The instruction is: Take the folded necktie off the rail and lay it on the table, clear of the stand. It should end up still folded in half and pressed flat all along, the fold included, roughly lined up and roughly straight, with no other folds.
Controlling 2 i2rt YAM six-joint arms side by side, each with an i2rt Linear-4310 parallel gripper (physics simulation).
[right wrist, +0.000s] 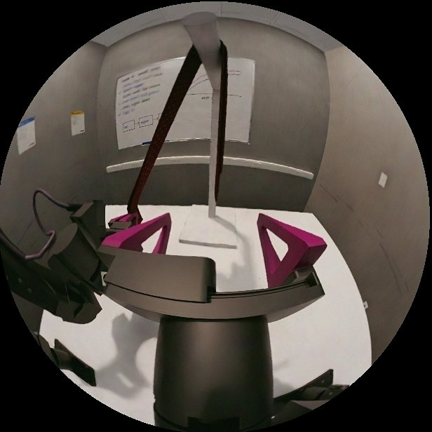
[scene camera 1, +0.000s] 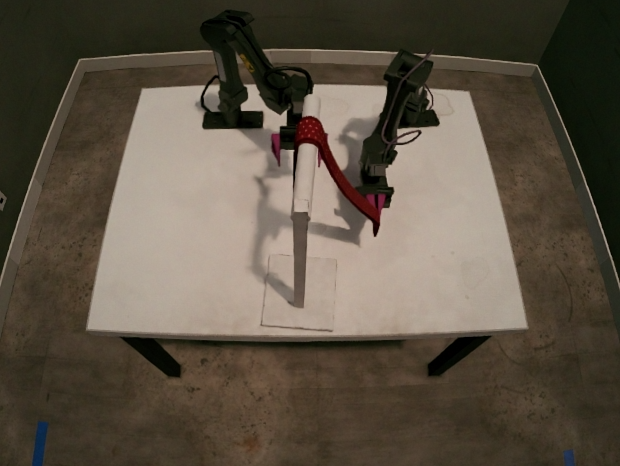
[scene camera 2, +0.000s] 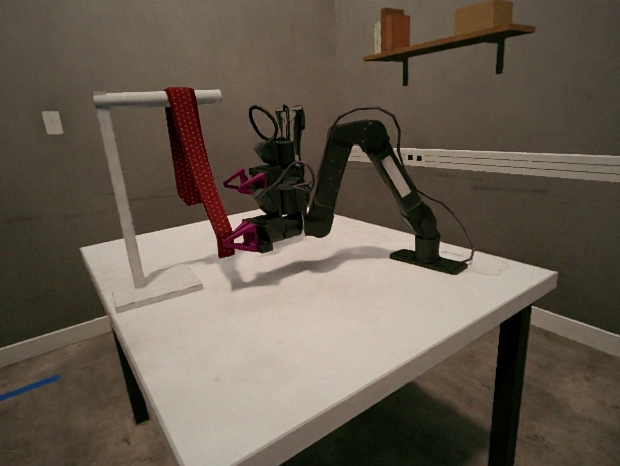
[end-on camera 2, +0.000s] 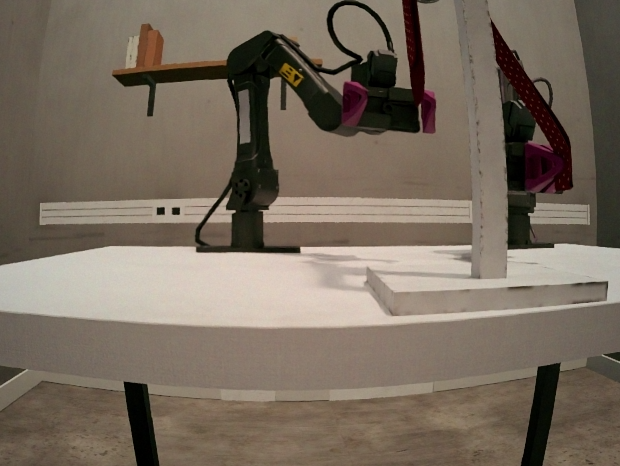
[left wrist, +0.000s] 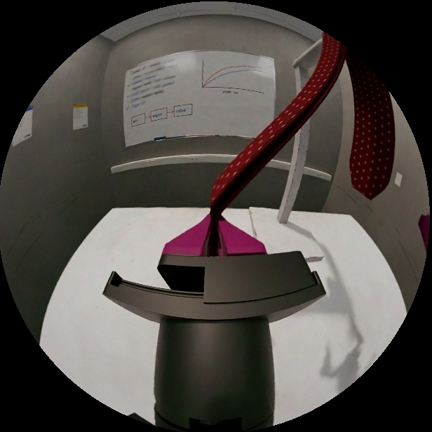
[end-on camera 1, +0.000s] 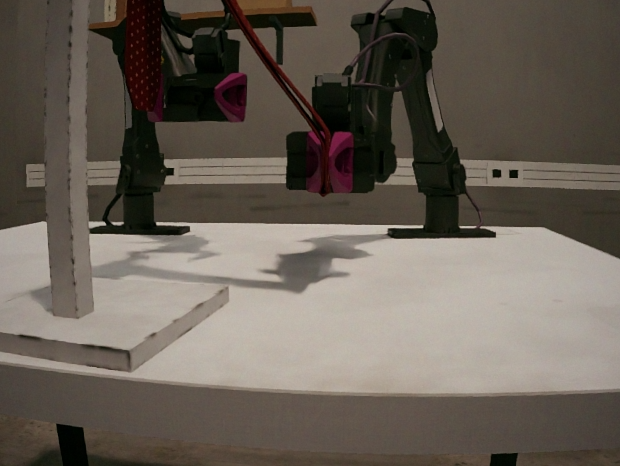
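Observation:
The red dotted necktie [scene camera 1: 309,131] [scene camera 2: 189,132] [end-on camera 1: 142,65] [left wrist: 280,125] [right wrist: 167,120] hangs over the white rail [scene camera 1: 304,172] [scene camera 2: 130,98] [right wrist: 204,37]. One side is drawn out slantwise to the right in scene camera 1; the other hangs straight down, its end in the air. My left gripper [scene camera 1: 376,207] [scene camera 2: 235,243] [end-on camera 1: 328,162] [left wrist: 213,217] is shut on the necktie near the end of the slanting side, above the table. My right gripper [scene camera 1: 299,164] [scene camera 2: 233,188] [end-on camera 1: 195,100] [right wrist: 214,217] is open and empty, below rail height, behind the hanging side in end-on camera 1.
The stand's post [scene camera 2: 117,200] [end-on camera 2: 486,150] [end-on camera 1: 70,175] rises from its square base [scene camera 1: 320,310] [end-on camera 2: 501,299] near the front table edge. The white table [scene camera 1: 426,280] [scene camera 2: 325,350] extends on both sides of the stand. A wall shelf [scene camera 2: 451,42] hangs behind the arms.

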